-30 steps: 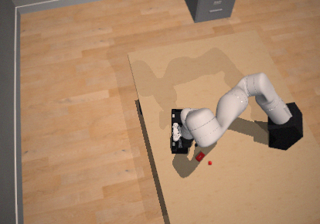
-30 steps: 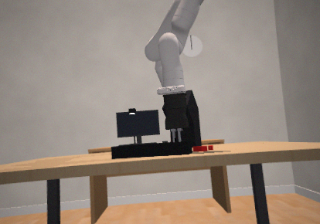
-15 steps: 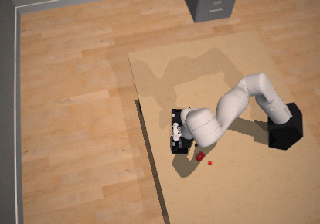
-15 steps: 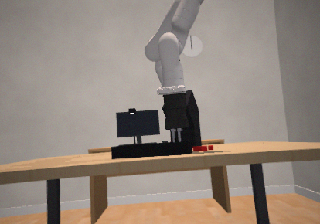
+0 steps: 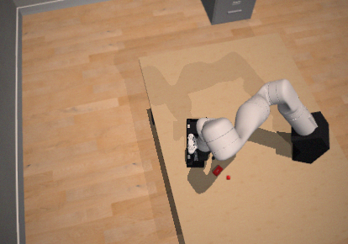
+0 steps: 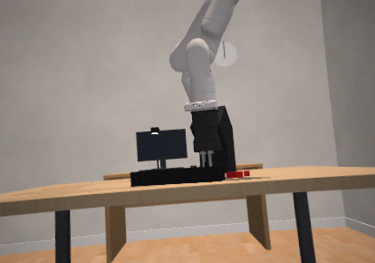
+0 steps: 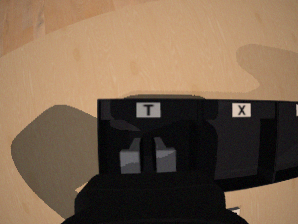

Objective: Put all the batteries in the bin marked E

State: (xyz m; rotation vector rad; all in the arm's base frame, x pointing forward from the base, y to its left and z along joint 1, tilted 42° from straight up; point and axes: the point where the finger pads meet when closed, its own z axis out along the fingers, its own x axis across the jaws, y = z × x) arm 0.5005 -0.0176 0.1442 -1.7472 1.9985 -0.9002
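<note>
The red block battery is 9 cm behind my hand, 8 cm to the left of it and 3 cm below it. From my hand the other things lie so: black round thing 9 cm behind, 2 cm to the left, 3 cm below; bin 2 cm behind, 8 cm to the right, 2 cm below; white piece 11 cm behind, 5 cm to the right, 3 cm below.
</note>
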